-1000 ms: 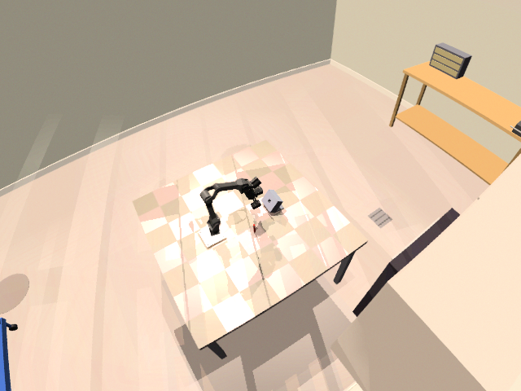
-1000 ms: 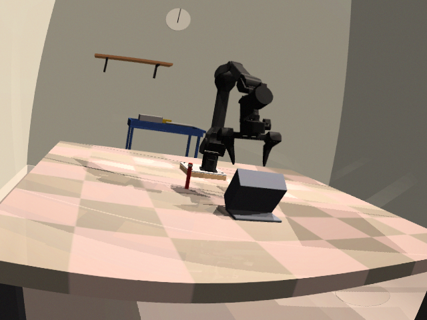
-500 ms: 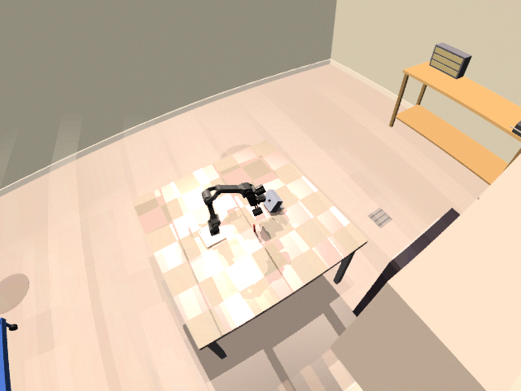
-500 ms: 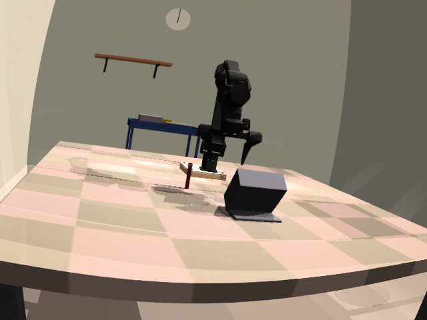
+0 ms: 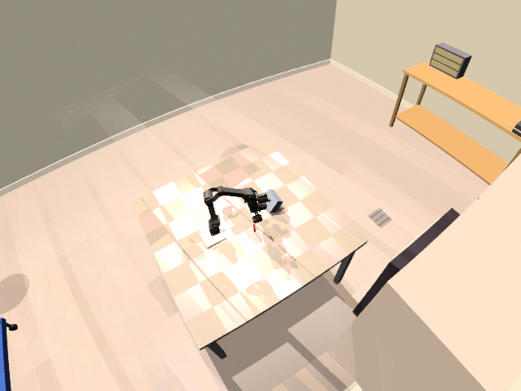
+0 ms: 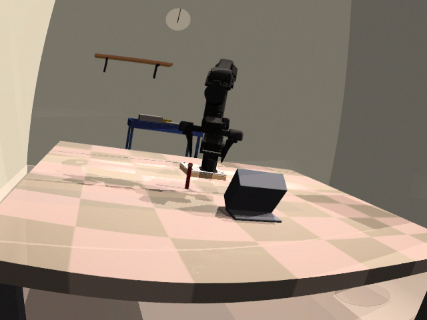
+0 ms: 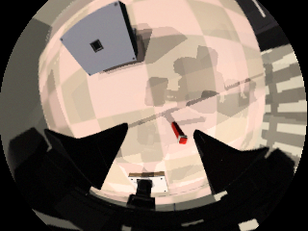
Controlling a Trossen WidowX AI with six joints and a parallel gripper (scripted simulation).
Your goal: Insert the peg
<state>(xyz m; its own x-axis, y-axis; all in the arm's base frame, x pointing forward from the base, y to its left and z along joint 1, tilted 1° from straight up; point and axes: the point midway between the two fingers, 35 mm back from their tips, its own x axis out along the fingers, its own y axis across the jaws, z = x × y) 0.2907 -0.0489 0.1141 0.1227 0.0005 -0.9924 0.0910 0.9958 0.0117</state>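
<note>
Right now my gripper tip is 30 mm past the red peg, 40 mm to the left of it and 40 mm above it. Round my gripper tip: sloped panel (160 mm ahead, 120 mm to the left, 40 mm below).
</note>
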